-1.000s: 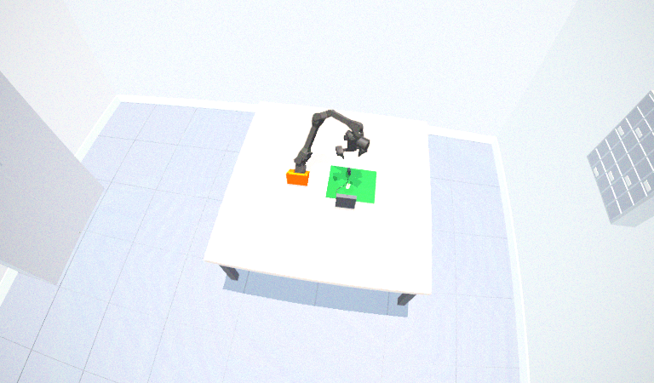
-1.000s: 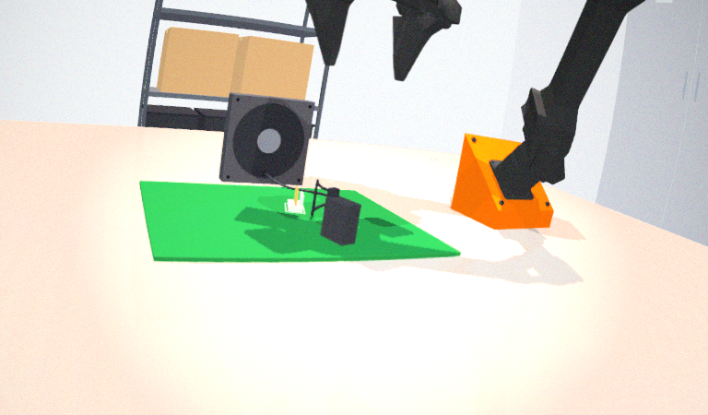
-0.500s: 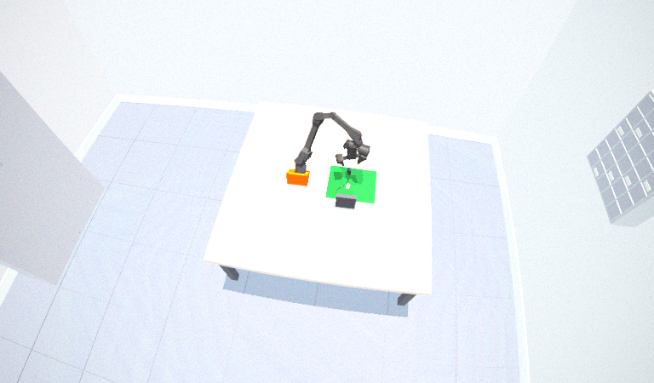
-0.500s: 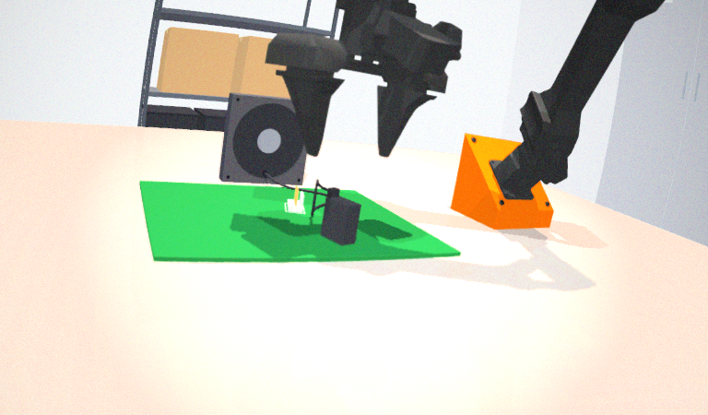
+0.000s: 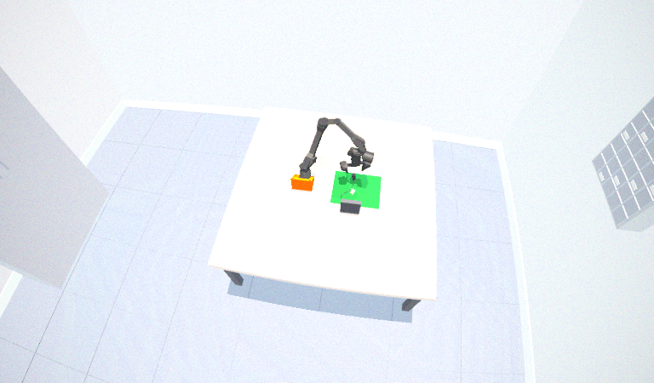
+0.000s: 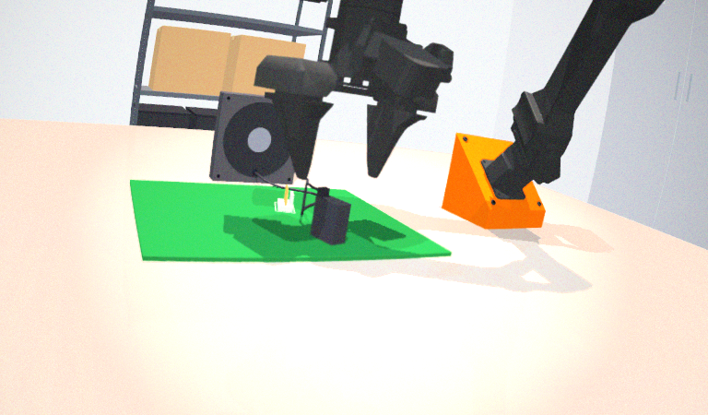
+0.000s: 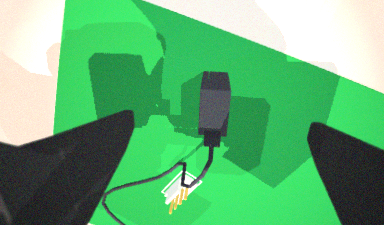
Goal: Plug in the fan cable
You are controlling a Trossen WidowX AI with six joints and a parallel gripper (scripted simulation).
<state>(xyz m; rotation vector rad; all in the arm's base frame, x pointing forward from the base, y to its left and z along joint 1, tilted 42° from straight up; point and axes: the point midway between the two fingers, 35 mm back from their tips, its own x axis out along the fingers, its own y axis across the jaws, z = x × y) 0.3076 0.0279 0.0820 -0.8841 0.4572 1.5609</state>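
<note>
The dark plug is 10 mm to the right of my gripper tip and 40 mm below it. Also, from my gripper tip: dark fan (240 mm to the right, 10 mm below); then green board (30 mm ahead, 90 mm to the right, 80 mm below).
</note>
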